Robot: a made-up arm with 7 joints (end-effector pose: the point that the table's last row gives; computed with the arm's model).
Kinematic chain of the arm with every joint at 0, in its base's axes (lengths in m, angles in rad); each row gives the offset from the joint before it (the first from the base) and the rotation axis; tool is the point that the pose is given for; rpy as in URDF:
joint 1: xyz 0 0 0.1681 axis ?
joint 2: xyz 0 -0.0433 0.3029 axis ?
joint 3: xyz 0 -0.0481 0.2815 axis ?
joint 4: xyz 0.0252 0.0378 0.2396 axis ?
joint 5: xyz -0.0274 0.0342 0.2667 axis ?
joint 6: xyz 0 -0.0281 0.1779 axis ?
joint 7: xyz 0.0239 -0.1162 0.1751 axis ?
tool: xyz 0 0 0 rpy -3.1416 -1.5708 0
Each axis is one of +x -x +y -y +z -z.
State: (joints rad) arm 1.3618 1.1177 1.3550 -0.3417 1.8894 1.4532 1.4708
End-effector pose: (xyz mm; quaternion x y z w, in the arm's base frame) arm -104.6 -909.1 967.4 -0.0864 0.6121 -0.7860 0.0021
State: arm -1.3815 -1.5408 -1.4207 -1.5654 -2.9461 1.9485 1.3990
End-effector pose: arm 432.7 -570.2 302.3 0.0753 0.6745 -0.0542 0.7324
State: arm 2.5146 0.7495 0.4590 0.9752 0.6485 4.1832 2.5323
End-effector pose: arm 40.7 -180.2 1118.0 0.8017 0.3922 0.4505 0.0239
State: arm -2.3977 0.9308 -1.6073 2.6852 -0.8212 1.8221 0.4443
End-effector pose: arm -250.7 494.6 690.3 -0.3127 -0.7583 0.2548 0.5121
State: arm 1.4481 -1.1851 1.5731 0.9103 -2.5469 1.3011 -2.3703
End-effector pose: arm -273.3 687.9 1040.6 -0.6275 0.1751 0.5625 0.5090
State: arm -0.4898 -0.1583 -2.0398 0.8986 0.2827 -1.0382 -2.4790
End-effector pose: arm -389.2 -423.0 1211.0 -0.9855 -0.0717 -0.1341 0.0748
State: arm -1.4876 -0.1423 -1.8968 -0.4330 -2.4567 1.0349 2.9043
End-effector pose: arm 67.0 -464.1 1434.0 0.0477 0.4338 0.1584 0.8857
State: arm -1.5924 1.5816 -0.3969 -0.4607 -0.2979 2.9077 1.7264
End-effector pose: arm -35.9 712.1 245.5 0.0536 0.9340 -0.1023 0.3380
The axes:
joint 1: +z
joint 2: -y
joint 3: +z
joint 4: +y
joint 5: +z
joint 6: -y
joint 7: +x

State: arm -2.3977 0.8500 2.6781 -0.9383 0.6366 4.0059 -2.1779
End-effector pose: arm 285.8 501.8 1101.5 -0.0058 -0.9083 0.4146 0.0560
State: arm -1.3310 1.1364 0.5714 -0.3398 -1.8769 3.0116 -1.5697
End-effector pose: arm -251.1 733.0 540.4 -0.7546 -0.1574 -0.5918 0.2357
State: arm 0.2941 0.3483 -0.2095 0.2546 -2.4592 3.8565 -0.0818
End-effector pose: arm -347.4 -56.1 1256.1 -0.3681 0.8050 0.1586 0.4374
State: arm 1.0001 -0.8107 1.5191 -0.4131 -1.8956 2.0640 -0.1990
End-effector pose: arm 475.8 172.3 1248.4 -0.1767 -0.0597 -0.9750 0.1209
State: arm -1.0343 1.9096 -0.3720 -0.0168 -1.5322 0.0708 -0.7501
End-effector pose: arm -513.5 896.0 -26.1 -0.2378 -0.7809 0.4438 0.3697
